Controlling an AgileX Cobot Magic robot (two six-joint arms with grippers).
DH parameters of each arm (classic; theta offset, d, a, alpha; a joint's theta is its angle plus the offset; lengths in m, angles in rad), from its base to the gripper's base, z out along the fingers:
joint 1: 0 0.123 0 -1.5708
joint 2: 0.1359 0 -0.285 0
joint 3: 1.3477 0 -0.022 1.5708
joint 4: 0 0.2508 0 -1.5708
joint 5: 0 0 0.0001 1.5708
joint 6: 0 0.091 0 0
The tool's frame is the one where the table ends.
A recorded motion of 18 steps. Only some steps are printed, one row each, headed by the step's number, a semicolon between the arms.
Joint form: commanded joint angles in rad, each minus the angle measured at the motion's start. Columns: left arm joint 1, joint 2, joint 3, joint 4, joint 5, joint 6; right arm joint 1, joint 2, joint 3, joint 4, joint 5, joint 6.
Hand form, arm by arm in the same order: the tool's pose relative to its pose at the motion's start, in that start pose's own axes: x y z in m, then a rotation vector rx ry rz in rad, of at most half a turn. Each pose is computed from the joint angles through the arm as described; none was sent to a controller.
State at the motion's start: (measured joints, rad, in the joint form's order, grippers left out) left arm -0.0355 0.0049 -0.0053 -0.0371 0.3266 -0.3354; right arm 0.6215 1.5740 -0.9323 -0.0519 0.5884 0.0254
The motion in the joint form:
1: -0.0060 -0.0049 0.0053 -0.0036 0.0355 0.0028; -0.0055 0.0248 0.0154 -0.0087 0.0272 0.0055
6: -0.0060 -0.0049 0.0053 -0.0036 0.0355 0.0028; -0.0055 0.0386 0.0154 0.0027 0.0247 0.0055
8: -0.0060 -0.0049 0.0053 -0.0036 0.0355 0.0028; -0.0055 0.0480 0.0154 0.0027 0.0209 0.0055
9: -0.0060 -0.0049 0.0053 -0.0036 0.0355 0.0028; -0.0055 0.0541 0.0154 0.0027 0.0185 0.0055
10: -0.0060 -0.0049 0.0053 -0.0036 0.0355 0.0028; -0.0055 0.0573 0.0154 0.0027 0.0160 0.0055
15: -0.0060 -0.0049 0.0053 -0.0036 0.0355 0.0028; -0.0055 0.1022 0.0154 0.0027 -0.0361 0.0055
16: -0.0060 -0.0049 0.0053 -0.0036 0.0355 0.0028; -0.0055 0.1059 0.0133 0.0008 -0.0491 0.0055
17: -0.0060 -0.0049 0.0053 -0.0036 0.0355 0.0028; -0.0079 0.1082 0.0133 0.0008 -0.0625 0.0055
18: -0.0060 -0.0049 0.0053 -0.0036 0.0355 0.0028; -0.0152 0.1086 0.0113 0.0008 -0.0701 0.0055
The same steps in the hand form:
1: 0.0046 0.0012 0.0001 -0.0052 0.0364 0.0009; 0.0083 -0.0018 0.0099 0.0071 0.0674 0.0021
6: 0.0046 0.0012 0.0001 -0.0052 0.0364 0.0009; 0.0089 -0.0010 0.0140 0.0005 0.0789 0.0113
8: 0.0046 0.0012 0.0001 -0.0052 0.0364 0.0009; 0.0091 -0.0009 0.0169 0.0003 0.0845 0.0110
9: 0.0046 0.0012 0.0001 -0.0052 0.0364 0.0009; 0.0093 -0.0009 0.0188 0.0001 0.0882 0.0108
10: 0.0046 0.0012 0.0001 -0.0052 0.0364 0.0009; 0.0093 -0.0008 0.0197 0.0000 0.0889 0.0108
15: 0.0046 0.0012 0.0001 -0.0052 0.0364 0.0009; 0.0079 -0.0003 0.0337 -0.0021 0.0817 0.0096
16: 0.0046 0.0012 0.0001 -0.0052 0.0364 0.0009; 0.0063 -0.0004 0.0347 -0.0015 0.0702 0.0080
17: 0.0046 0.0012 0.0001 -0.0052 0.0364 0.0009; 0.0053 -0.0011 0.0355 -0.0010 0.0592 0.0101
18: 0.0046 0.0012 0.0001 -0.0052 0.0364 0.0009; 0.0042 -0.0033 0.0354 0.0017 0.0503 0.0169

